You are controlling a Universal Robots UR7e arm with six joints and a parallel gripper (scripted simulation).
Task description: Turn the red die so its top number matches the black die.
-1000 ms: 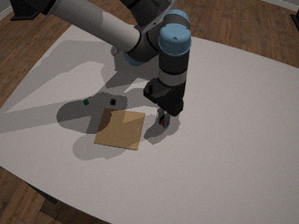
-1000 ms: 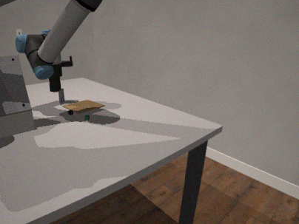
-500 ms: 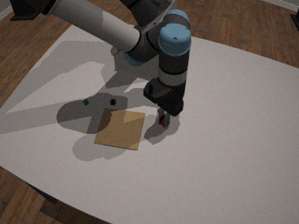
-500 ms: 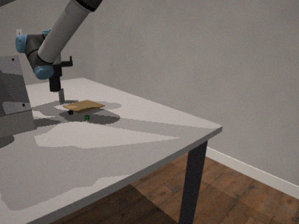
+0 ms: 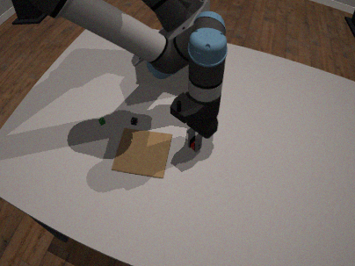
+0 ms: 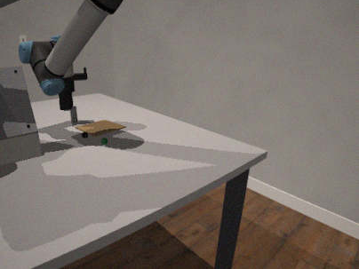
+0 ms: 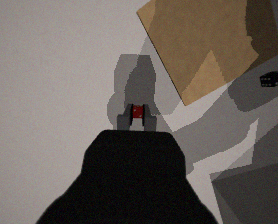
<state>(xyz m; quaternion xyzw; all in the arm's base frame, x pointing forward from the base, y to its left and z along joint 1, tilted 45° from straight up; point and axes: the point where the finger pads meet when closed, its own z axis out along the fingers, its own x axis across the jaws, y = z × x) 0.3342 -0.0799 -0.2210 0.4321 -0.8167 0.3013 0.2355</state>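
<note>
Right now the tan mat is 40 mm ahead of my hand, 130 mm to the right of it and 20 mm below it. Round my hand: green die (30 mm behind, 280 mm to the right, 10 mm below); black die (50 mm behind, 180 mm to the right, 10 mm below); red die (10 mm below).
</note>
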